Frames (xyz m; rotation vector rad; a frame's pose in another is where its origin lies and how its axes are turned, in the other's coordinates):
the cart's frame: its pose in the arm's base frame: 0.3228 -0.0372 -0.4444 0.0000 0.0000 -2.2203
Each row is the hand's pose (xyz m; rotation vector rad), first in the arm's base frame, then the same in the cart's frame.
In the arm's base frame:
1: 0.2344 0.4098 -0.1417 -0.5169 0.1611 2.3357
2: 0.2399 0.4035 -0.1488 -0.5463 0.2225 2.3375
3: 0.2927 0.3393 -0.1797 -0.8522 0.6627 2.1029
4: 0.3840 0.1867 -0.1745 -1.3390 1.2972 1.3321
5: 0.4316 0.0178 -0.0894 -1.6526 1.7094 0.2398
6: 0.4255 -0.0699 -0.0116 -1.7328 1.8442 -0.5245
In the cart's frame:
1: -0.3025 -0.3407 0.3027 0.3300 0.3453 -1.6552
2: -0.3008 -0.3326 0.2956 0.3888 0.3433 -1.6402
3: -0.2816 -0.2517 0.2647 0.8940 0.4309 -1.6569
4: -0.2153 -0.0867 0.2699 1.8628 0.6602 -1.6128
5: -0.1096 0.0534 0.3550 -2.6386 -0.8390 1.1081
6: -0.0361 0.1016 0.4328 -2.3956 -0.7243 0.4244

